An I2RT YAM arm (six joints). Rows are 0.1 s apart.
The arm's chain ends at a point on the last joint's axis. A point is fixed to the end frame.
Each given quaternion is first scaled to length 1.
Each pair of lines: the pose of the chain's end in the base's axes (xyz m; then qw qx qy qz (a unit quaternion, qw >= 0)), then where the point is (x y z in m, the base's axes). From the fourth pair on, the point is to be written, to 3 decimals.
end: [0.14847, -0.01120, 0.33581, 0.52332, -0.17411, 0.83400, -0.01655]
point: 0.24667 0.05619 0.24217
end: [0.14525, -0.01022, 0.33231, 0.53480, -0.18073, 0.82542, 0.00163]
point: 0.24307 0.06293 0.24269
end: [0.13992, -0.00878, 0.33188, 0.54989, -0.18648, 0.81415, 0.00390]
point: 0.23973 0.06622 0.24607
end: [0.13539, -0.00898, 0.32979, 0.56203, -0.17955, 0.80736, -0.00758]
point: 0.239 0.063 0.247
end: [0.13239, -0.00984, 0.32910, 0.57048, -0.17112, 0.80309, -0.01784]
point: 0.240 0.060 0.248
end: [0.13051, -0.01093, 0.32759, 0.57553, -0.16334, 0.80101, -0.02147]
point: 0.240 0.057 0.248
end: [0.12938, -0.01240, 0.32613, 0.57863, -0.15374, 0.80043, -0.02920]
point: 0.241 0.053 0.248
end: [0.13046, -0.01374, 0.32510, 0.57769, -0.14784, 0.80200, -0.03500]
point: 0.243 0.050 0.246
